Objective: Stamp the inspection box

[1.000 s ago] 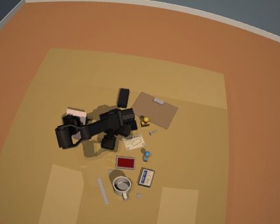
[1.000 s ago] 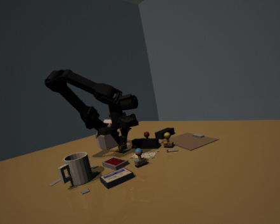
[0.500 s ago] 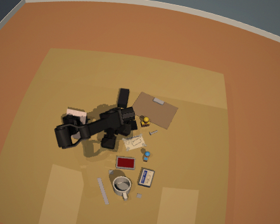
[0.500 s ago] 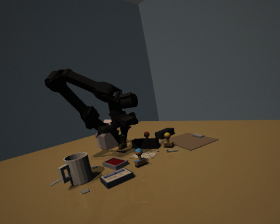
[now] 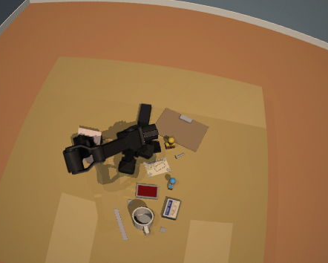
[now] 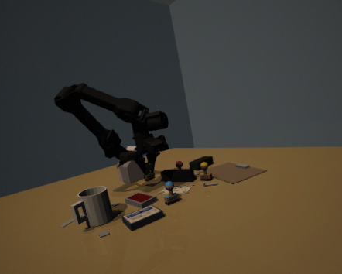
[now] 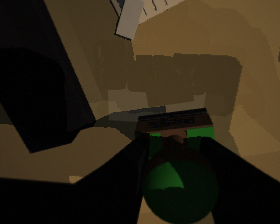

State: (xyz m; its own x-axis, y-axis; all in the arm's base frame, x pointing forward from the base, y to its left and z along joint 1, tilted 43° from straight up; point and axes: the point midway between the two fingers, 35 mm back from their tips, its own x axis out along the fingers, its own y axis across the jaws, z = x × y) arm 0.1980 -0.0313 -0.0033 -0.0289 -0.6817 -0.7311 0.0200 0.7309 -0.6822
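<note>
My gripper tip is 9 cm short of the red ink pad, 11 cm to the left of it and 5 cm above it. Also, from my gripper tip: white card 11 cm ahead, 2 cm to the left, 5 cm below; then green-knobbed stamp right at my gripper tip; then black bar 5 cm ahead, 10 cm to the left, 4 cm below.
</note>
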